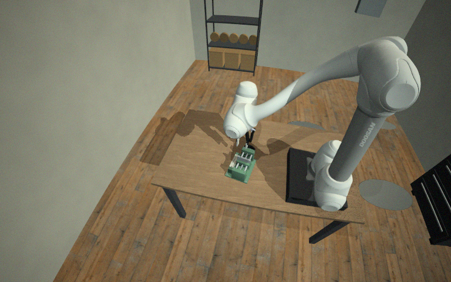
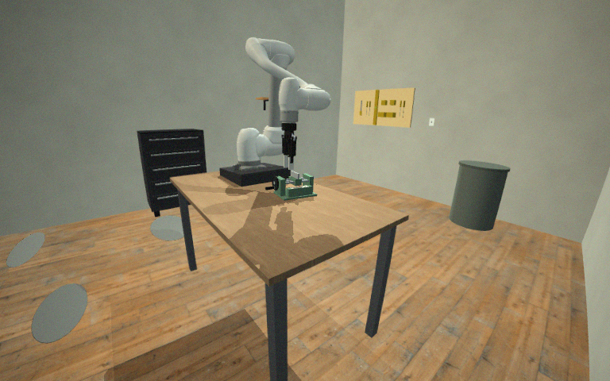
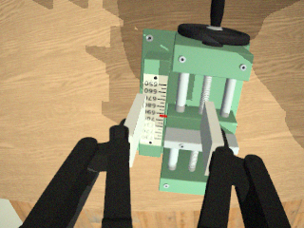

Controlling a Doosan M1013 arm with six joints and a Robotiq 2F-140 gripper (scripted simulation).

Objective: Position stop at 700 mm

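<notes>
The black crank handle lies 14 cm below my hand, 9 cm to the right of it and 5 cm behind it. Round my hand: green stop fixture 10 cm below, 6 cm to the left, 2 cm behind.
</notes>
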